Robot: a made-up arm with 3 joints. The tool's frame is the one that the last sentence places.
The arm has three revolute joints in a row. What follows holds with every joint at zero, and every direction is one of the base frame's.
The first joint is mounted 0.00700 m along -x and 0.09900 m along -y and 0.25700 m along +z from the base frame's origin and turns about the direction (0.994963, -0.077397, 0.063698).
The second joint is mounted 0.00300 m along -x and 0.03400 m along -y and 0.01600 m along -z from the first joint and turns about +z.
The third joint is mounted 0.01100 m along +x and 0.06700 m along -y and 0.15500 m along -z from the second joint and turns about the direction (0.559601, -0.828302, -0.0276).
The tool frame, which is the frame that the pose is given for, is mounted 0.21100 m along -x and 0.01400 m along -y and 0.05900 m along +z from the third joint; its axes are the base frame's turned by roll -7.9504, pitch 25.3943 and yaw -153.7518 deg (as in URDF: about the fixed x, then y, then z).
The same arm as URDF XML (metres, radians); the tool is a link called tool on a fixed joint. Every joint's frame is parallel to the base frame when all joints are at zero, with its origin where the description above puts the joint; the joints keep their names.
<robot name="arm">
  <link name="base_link"/>
  <link name="link1"/>
  <link name="link2"/>
  <link name="link3"/>
  <link name="tool"/>
  <joint name="joint 1" type="continuous">
    <parent link="base_link"/>
    <child link="link1"/>
    <origin xyz="-0.007 -0.099 0.257"/>
    <axis xyz="0.994963 -0.077397 0.063698"/>
  </joint>
  <joint name="joint 2" type="continuous">
    <parent link="link1"/>
    <child link="link2"/>
    <origin xyz="-0.003 -0.034 -0.016"/>
    <axis xyz="0 0 1"/>
  </joint>
  <joint name="joint 3" type="continuous">
    <parent link="link2"/>
    <child link="link3"/>
    <origin xyz="0.011 -0.067 -0.155"/>
    <axis xyz="0.559601 -0.828302 -0.0276"/>
  </joint>
  <joint name="tool_fixed" type="fixed">
    <parent link="link3"/>
    <child link="tool"/>
    <origin xyz="-0.211 -0.014 0.059" rpy="-0.1388 0.4432 -2.6835"/>
  </joint>
</robot>

